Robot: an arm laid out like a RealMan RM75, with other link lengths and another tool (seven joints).
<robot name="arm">
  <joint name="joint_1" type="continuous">
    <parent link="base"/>
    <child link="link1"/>
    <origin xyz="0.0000 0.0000 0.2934"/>
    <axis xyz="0 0 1"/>
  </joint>
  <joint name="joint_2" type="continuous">
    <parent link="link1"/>
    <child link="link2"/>
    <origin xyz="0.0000 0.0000 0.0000"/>
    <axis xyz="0 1 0"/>
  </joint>
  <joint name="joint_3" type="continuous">
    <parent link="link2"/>
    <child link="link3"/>
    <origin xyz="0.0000 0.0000 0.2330"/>
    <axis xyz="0 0 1"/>
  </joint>
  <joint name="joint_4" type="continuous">
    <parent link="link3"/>
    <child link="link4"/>
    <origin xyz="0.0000 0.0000 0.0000"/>
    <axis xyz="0 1 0"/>
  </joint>
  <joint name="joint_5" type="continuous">
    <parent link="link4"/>
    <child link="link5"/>
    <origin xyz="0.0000 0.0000 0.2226"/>
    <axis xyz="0 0 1"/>
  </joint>
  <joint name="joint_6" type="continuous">
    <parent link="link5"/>
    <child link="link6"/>
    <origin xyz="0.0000 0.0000 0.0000"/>
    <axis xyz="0 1 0"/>
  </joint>
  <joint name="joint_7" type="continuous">
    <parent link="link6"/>
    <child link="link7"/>
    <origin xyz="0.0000 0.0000 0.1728"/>
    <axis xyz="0 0 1"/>
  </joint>
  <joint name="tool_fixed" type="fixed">
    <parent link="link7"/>
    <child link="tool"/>
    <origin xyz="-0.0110 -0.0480 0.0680" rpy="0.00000 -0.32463 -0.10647"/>
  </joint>
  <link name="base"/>
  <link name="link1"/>
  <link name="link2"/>
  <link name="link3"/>
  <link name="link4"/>
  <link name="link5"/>
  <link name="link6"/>
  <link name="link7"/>
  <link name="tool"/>
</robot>
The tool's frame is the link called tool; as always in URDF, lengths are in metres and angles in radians. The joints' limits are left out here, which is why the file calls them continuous.
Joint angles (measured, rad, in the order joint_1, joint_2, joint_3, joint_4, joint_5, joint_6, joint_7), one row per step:
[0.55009, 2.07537, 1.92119, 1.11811, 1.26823, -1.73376, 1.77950]
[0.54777, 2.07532, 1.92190, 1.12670, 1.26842, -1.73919, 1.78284]
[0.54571, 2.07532, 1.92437, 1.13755, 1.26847, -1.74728, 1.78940]
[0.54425, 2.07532, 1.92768, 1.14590, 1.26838, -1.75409, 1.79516]
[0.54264, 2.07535, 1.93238, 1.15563, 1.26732, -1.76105, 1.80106]
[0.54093, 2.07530, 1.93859, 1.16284, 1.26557, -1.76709, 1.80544]
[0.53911, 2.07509, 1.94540, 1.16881, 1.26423, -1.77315, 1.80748]
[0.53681, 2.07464, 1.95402, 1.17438, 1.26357, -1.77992, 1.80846]
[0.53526, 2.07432, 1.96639, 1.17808, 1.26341, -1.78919, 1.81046]
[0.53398, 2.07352, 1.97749, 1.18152, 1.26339, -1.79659, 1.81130]
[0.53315, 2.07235, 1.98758, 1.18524, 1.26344, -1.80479, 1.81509]
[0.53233, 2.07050, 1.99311, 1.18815, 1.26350, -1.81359, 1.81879]
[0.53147, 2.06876, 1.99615, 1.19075, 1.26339, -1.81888, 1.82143]
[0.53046, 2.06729, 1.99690, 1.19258, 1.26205, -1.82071, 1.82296]
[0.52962, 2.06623, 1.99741, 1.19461, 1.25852, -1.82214, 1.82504]
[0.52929, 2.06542, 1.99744, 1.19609, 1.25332, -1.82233, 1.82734]
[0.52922, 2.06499, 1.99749, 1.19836, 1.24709, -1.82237, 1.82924]
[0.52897, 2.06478, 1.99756, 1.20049, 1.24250, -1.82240, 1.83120]
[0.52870, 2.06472, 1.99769, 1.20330, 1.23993, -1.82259, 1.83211]
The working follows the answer.
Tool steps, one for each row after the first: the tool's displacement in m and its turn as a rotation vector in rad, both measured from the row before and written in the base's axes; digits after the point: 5 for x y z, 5 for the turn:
[-0.00070, -0.00085, 0.00117, -0.00074, -0.00041, 0.00284]
[-0.00101, -0.00099, 0.00172, -0.00165, -0.00028, 0.00182]
[-0.00071, -0.00063, 0.00159, -0.00097, 0.00012, 0.00033]
[-0.00063, -0.00033, 0.00199, 0.00068, -0.00039, 0.00046]
[0.00004, 0.00003, 0.00199, 0.00177, -0.00017, -0.00135]
[0.00018, 0.00007, 0.00206, 0.00227, 0.00064, -0.00052]
[0.00035, 0.00019, 0.00251, 0.00317, 0.00198, -0.00092]
[0.00044, 0.00021, 0.00300, 0.00219, 0.00419, -0.00365]
[0.00042, 0.00049, 0.00289, 0.00348, 0.00351, -0.00240]
[0.00043, 0.00020, 0.00274, 0.00143, 0.00244, -0.00376]
[0.00061, -0.00075, 0.00180, -0.00267, -0.00012, -0.00192]
[0.00057, -0.00040, 0.00128, -0.00113, -0.00105, -0.00112]
[0.00084, -0.00007, 0.00063, 0.00016, -0.00272, -0.00101]
[0.00117, -0.00003, 0.00034, 0.00009, -0.00470, -0.00157]
[0.00141, 0.00019, 0.00001, 0.00039, -0.00624, -0.00215]
[0.00131, 0.00026, -0.00004, 0.00095, -0.00698, -0.00111]
[0.00095, 0.00019, 0.00001, 0.00079, -0.00515, -0.00121]
[0.00028, 0.00015, 0.00023, 0.00132, -0.00301, 0.00067]

Tool pose at each row, in the base's axes (x y z in m, rotation vector in rad; rounded; the steps above come from the unrounded poses):
[0.10338, 0.35299, -0.03954, 2.89186, -0.14835, -0.92473]
[0.10268, 0.35214, -0.03838, 2.89083, -0.14455, -0.92343]
[0.10167, 0.35115, -0.03666, 2.88912, -0.14261, -0.92217]
[0.10096, 0.35052, -0.03507, 2.88811, -0.14253, -0.92196]
[0.10033, 0.35019, -0.03308, 2.88884, -0.14160, -0.92156]
[0.10037, 0.35022, -0.03109, 2.89080, -0.14284, -0.92213]
[0.10055, 0.35029, -0.02903, 2.89265, -0.14259, -0.92391]
[0.10089, 0.35048, -0.02652, 2.89473, -0.14243, -0.92797]
[0.10134, 0.35069, -0.02352, 2.89532, -0.14651, -0.93531]
[0.10176, 0.35118, -0.02063, 2.89716, -0.14828, -0.94193]
[0.10218, 0.35139, -0.01788, 2.89795, -0.15299, -0.94652]
[0.10279, 0.35064, -0.01609, 2.89597, -0.15695, -0.94572]
[0.10336, 0.35024, -0.01481, 2.89570, -0.15914, -0.94399]
[0.10420, 0.35018, -0.01418, 2.89746, -0.16074, -0.94031]
[0.10537, 0.35015, -0.01384, 2.90026, -0.16335, -0.93384]
[0.10678, 0.35034, -0.01383, 2.90422, -0.16678, -0.92536]
[0.10809, 0.35059, -0.01387, 2.90883, -0.16850, -0.91582]
[0.10904, 0.35078, -0.01386, 2.91238, -0.17031, -0.90887]
[0.10932, 0.35093, -0.01363, 2.91497, -0.16900, -0.90489]

